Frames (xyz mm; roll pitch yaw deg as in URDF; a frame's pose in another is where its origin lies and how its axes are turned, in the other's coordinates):
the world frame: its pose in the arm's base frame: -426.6 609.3 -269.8 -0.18 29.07 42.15
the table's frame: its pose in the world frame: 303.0 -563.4 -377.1 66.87 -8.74 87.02
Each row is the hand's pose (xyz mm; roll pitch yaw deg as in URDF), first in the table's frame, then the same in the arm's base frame.
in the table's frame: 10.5 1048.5 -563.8 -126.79 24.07 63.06
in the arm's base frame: -292.3 -100.4 352.1 -75.41 -63.03 170.19
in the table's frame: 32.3 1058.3 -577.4 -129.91 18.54 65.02
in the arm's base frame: -314.4 -90.9 365.5 -71.67 -67.72 161.86
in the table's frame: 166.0 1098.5 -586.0 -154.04 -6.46 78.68
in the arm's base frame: -392.4 11.5 420.3 3.09 -76.45 58.87
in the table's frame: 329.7 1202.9 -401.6 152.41 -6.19 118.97
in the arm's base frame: -323.0 249.6 521.3 43.80 -52.95 -35.32
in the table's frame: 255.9 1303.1 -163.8 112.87 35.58 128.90
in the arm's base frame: -74.5 326.4 587.7 47.61 -39.30 -96.01
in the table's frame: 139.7 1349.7 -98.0 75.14 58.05 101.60
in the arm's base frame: 52.1 269.5 614.6 53.18 -36.20 -132.50
